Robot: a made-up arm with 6 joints. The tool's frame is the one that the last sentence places.
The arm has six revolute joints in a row. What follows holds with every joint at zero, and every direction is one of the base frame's. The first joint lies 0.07 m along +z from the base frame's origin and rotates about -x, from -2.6 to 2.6 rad. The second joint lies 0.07 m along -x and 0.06 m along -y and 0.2 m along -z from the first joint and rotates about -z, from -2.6 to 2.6 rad. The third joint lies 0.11 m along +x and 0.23 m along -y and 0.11 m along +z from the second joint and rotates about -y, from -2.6 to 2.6 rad. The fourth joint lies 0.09 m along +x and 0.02 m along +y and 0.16 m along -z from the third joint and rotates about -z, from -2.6 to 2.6 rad. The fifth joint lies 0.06 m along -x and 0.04 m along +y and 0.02 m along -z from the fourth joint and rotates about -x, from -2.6 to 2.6 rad. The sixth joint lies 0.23 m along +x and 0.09 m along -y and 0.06 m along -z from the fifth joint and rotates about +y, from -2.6 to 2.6 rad. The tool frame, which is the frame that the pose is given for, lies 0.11 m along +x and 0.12 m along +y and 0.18 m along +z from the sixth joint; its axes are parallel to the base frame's.
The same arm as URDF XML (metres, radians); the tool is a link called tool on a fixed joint. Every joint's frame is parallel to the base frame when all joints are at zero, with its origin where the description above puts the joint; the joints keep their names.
<robot name="arm">
<joint name="tool_joint" type="fixed"><parent link="link6"/><child link="tool"/><origin xyz="0.11 0.12 0.18"/></joint>
<joint name="joint 6" type="revolute"><parent link="link5"/><child link="link6"/><origin xyz="0.23 -0.09 -0.06"/><axis xyz="0 1 0"/><limit lower="-2.6" upper="2.6"/></joint>
<joint name="joint 5" type="revolute"><parent link="link4"/><child link="link5"/><origin xyz="-0.06 0.04 -0.02"/><axis xyz="-1 0 0"/><limit lower="-2.6" upper="2.6"/></joint>
<joint name="joint 4" type="revolute"><parent link="link3"/><child link="link4"/><origin xyz="0.09 0.02 -0.16"/><axis xyz="0 0 -1"/><limit lower="-2.6" upper="2.6"/></joint>
<joint name="joint 3" type="revolute"><parent link="link2"/><child link="link3"/><origin xyz="0.11 -0.23 0.11"/><axis xyz="0 -1 0"/><limit lower="-2.6" upper="2.6"/></joint>
<joint name="joint 2" type="revolute"><parent link="link1"/><child link="link2"/><origin xyz="-0.07 -0.06 -0.2"/><axis xyz="0 0 -1"/><limit lower="-2.6" upper="2.6"/></joint>
<joint name="joint 1" type="revolute"><parent link="base"/><child link="link1"/><origin xyz="0 0 0.07"/><axis xyz="-1 0 0"/><limit lower="-2.6" upper="2.6"/></joint>
<link name="base"/>
<link name="link1"/>
<link name="link2"/>
<link name="link3"/>
<link name="link4"/>
<link name="link5"/>
<link name="link6"/>
<link name="tool"/>
</robot>

